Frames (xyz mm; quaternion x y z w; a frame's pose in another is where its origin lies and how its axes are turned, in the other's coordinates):
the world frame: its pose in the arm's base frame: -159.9 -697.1 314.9 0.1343 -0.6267 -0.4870 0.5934
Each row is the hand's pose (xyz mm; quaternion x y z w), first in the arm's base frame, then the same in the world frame.
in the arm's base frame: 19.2 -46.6 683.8 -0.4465 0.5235 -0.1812 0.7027
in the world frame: -305.8 675.8 202.6 -0.7278 0.5092 0.4442 0.1172
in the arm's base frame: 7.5 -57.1 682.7 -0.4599 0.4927 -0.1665 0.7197
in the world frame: -295.6 665.0 207.9 -0.7138 0.4971 0.4737 0.1376
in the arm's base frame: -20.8 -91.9 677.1 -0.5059 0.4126 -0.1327 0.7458
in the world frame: -265.8 632.1 215.9 -0.6844 0.4480 0.5461 0.1807
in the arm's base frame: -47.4 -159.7 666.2 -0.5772 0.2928 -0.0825 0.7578
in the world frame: -214.9 579.6 206.7 -0.6386 0.3565 0.6425 0.2288
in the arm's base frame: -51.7 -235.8 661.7 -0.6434 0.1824 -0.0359 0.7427
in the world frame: -159.8 537.1 175.3 -0.5928 0.2555 0.7190 0.2575
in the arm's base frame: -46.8 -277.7 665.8 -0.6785 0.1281 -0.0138 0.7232
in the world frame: -127.3 521.8 152.9 -0.5708 0.1970 0.7520 0.2645
